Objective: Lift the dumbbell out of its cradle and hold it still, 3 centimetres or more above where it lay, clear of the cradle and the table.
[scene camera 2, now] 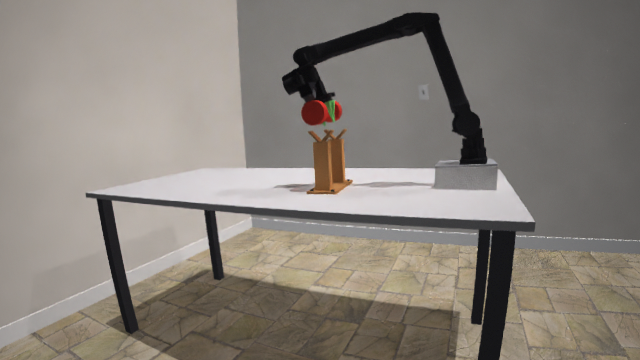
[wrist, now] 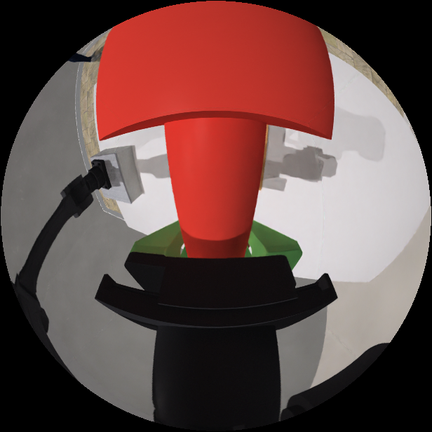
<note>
The pictures show: the gripper, a red dumbbell and an orange cradle.
</note>
